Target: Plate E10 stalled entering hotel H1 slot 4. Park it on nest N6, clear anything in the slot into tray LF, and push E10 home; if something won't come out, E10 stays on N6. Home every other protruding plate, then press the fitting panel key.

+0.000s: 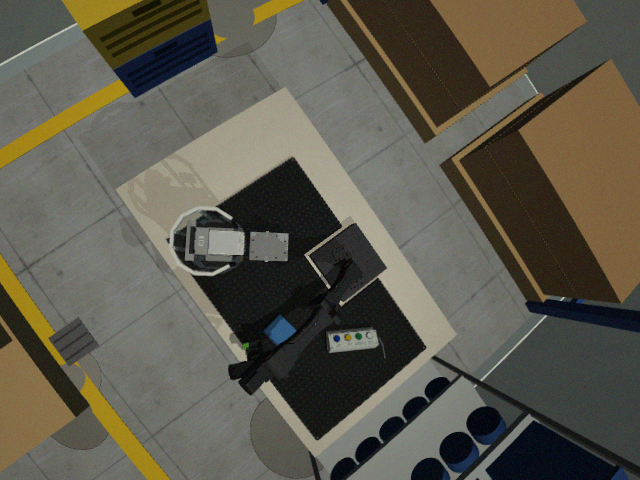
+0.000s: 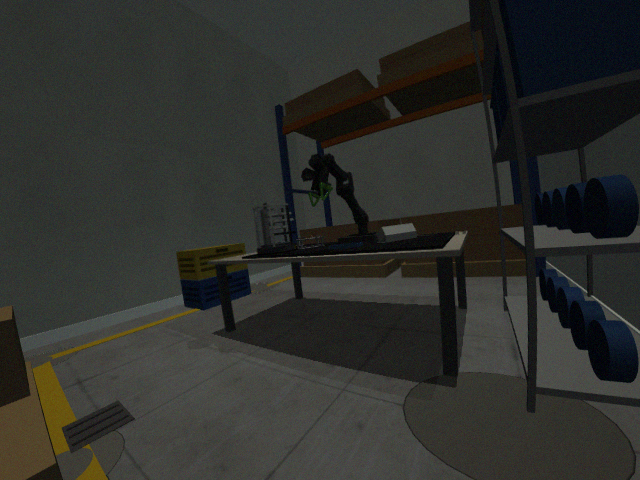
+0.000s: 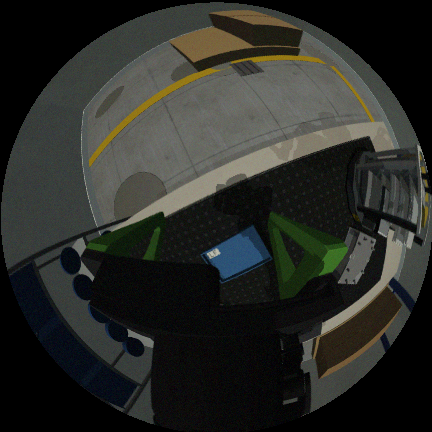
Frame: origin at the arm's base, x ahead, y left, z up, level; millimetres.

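Seen in the pictures: gripper, fingertip midpoint: (image 2: 317, 203) (image 3: 216, 217); arm's base at its link origin: (image 1: 348, 267) (image 2: 363, 234).
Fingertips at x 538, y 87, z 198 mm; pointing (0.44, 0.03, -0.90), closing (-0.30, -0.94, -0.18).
Pixels of each thing's top centre, then the offset from my fingertips to it. Level surfaces: height alone.
- blue tray LF at its top centre: (image 3: 235, 257) (image 1: 284, 335) (image 2: 345, 244) dx -143, dy +35, dz -218 mm
- hotel at its top centre: (image 1: 204, 239) (image 2: 271, 203) dx -82, dy -453, dz +74 mm
- pale plate at its top centre: (image 1: 222, 242) dx -123, dy -425, dz +6 mm
- grey nest at its top centre: (image 3: 361, 262) (image 1: 269, 246) (image 2: 309, 235) dx -270, dy -338, dz -159 mm
- panel at its top centre: (image 1: 354, 343) (image 2: 395, 225) dx -393, dy +210, dz -151 mm
- black mat at its surface level: dz -236 mm
- pale table at its surface level: dz -248 mm
My gripper (image 1: 246, 356) (image 2: 320, 193) (image 3: 216, 217) is open, its green fingers wide apart with nothing between them, high above the table near the blue tray. The blue tray LF (image 1: 279, 330) (image 3: 240, 256) lies on the black mat; its visible floor is bare. The hotel (image 1: 190, 242) (image 2: 266, 225) (image 3: 372, 192) is a grey slotted tower. A pale plate (image 1: 226, 242) sticks out on its nest side; plate labels and slot numbers are unreadable. The grey nest (image 1: 268, 246) (image 2: 310, 240) (image 3: 357, 256) stands beside the hotel, small pins showing on its bare top. The panel (image 1: 353, 347) (image 2: 397, 232) has blue, yellow, green and white keys.
The arm's dark base plate (image 1: 369, 258) sits at the table's far edge, and the arm reaches across between tray and panel. The black mat (image 1: 289, 191) (image 3: 305, 185) covers much of the pale table (image 1: 258, 121). A shelf rack with blue bins stands off the panel end.
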